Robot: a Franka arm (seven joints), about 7 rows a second.
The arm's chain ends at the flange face. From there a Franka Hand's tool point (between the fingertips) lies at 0.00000 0.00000 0.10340 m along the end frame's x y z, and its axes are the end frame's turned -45 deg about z.
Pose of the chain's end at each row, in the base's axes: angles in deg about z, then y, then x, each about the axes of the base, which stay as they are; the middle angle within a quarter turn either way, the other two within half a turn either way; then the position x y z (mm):
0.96 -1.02 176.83 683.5 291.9 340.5
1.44 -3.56 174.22 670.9 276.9 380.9
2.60 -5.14 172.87 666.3 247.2 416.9
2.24 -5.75 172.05 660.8 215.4 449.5
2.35 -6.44 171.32 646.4 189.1 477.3
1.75 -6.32 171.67 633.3 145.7 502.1
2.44 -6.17 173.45 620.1 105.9 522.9
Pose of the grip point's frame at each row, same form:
-44.04 -1.02 176.83 681.7 286.2 237.3
-43.56 -3.56 174.22 664.5 266.5 278.2
-42.40 -5.14 172.87 657.0 234.4 314.7
-42.76 -5.75 172.05 650.4 201.2 347.6
-42.65 -6.44 171.32 634.8 173.6 375.7
-43.25 -6.32 171.67 621.9 130.8 400.4
-42.56 -6.17 173.45 609.0 94.2 420.8

